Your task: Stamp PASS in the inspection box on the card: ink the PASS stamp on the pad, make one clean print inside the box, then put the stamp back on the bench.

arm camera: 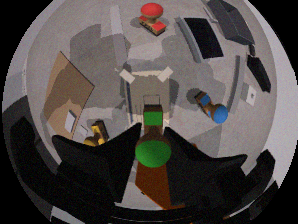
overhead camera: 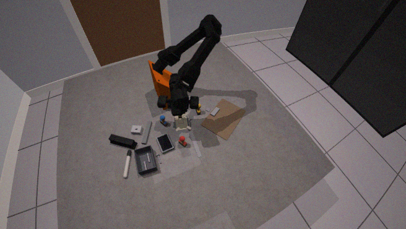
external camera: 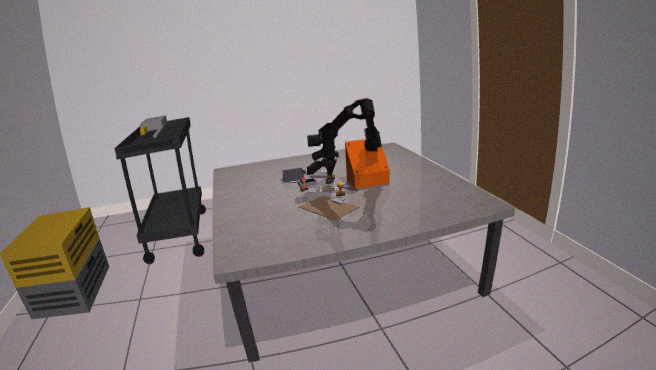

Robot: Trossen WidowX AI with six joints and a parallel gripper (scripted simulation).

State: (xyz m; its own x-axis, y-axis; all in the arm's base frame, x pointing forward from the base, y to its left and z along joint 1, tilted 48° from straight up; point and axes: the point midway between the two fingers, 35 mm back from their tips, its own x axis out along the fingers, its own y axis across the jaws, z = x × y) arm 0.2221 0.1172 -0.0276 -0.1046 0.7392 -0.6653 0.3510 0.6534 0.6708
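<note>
Now: the cream inspection card 1 cm ahead of my gripper tip, 1 cm to the left of it and 7 cm below it. The rest, counted from my gripper tip: yellow-knobbed stamp: 3 cm behind, 11 cm to the left, 5 cm below; then green-knobbed stamp: right at my gripper tip; then blue stamp: 1 cm behind, 9 cm to the right, 5 cm below.
</note>
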